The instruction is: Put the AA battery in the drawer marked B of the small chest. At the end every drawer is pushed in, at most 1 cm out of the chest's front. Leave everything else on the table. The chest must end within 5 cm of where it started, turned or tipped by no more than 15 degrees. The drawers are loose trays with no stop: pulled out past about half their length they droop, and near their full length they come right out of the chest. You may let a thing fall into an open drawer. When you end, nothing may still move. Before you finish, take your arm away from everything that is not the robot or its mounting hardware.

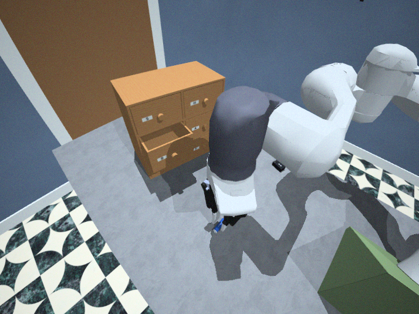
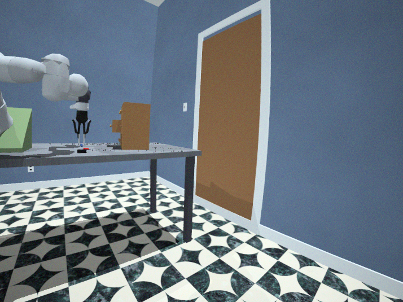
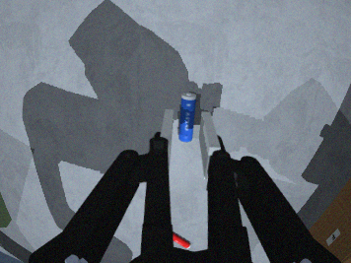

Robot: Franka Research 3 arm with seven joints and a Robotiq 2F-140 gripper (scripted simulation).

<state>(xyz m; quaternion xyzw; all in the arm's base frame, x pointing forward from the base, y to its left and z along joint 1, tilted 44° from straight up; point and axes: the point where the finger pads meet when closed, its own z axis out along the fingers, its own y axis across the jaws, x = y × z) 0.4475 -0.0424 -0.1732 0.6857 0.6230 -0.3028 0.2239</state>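
My gripper is now 50 mm above the blue AA battery. Round my hand: small black object: 350 mm to the right, 50 mm below, 40 mm behind; then red cylinder: 210 mm to the right, 50 mm below.
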